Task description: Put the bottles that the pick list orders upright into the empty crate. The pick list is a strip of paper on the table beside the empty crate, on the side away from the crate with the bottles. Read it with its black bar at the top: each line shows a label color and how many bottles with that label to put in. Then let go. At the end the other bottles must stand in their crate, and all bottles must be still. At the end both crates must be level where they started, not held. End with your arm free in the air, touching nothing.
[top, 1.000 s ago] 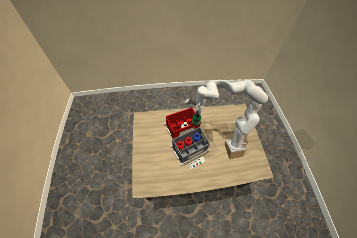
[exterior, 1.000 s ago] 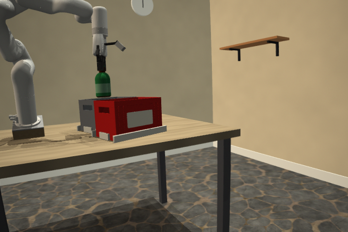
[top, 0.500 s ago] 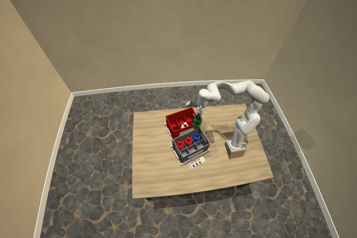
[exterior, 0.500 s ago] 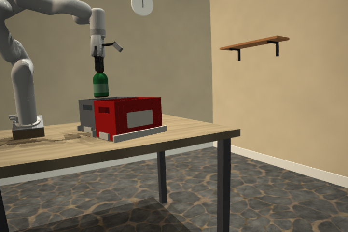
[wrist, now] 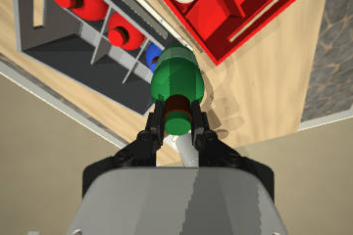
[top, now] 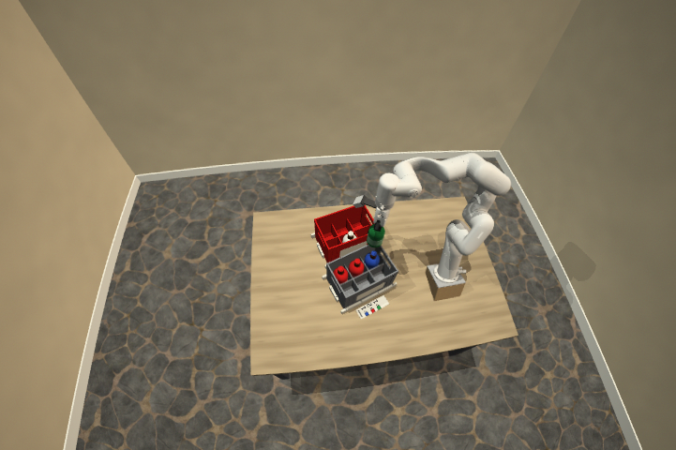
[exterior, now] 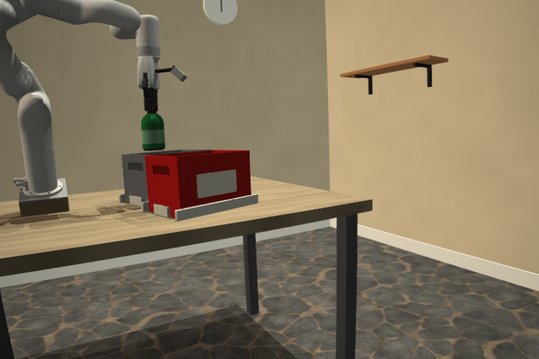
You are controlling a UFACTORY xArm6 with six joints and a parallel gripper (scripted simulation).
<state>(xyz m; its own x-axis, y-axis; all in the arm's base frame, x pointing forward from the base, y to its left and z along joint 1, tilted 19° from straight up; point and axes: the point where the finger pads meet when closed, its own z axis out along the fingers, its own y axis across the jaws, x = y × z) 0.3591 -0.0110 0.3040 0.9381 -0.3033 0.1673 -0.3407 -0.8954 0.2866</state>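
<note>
Now: hand 7 cm above the green-label bottle. Also, from my hand: white-label bottle (25 cm below, 11 cm ahead, 6 cm to the right); then grey crate (25 cm below, 13 cm to the left, 6 cm ahead); then blue bottle (25 cm below, 5 cm to the left).
</note>
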